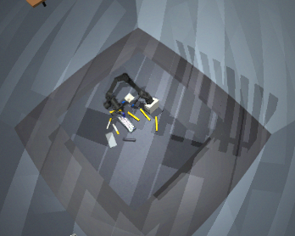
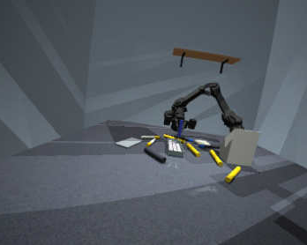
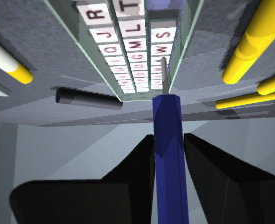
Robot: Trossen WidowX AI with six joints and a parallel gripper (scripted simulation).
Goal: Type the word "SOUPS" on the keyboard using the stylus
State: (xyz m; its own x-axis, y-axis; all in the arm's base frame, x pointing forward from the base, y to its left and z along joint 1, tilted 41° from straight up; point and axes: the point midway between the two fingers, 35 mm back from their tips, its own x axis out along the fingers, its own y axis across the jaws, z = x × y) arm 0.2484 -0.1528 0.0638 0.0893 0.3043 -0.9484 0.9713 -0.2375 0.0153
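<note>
The yellow stick is 8 cm below my gripper tip, 7 cm behind it and 5 cm to the left of it. The rest, counted from my gripper tip: blue stylus: 1 cm below; then grey stylus tip: 5 cm below; then dark cylinder: 17 cm to the left, 15 cm ahead, 8 cm below.
</note>
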